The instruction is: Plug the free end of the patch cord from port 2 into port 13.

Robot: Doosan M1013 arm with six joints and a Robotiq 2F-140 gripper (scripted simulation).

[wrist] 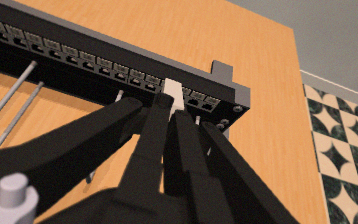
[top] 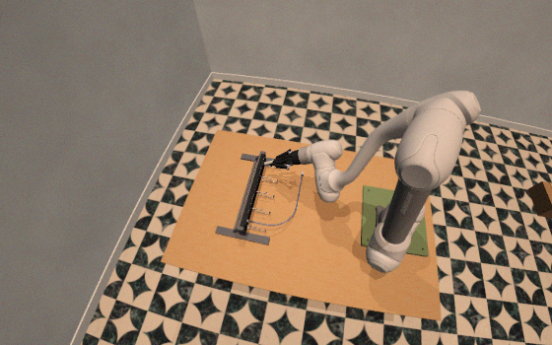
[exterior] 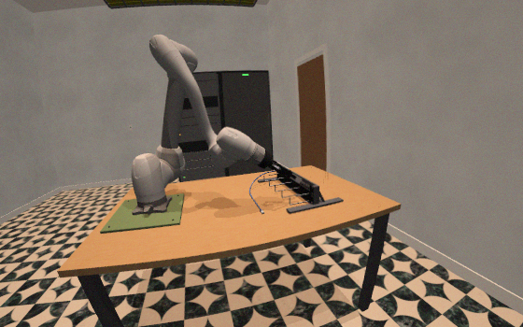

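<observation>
Now: hand 180 mm past the cord end, 60 mm to the left of it and 120 mm above it.
</observation>
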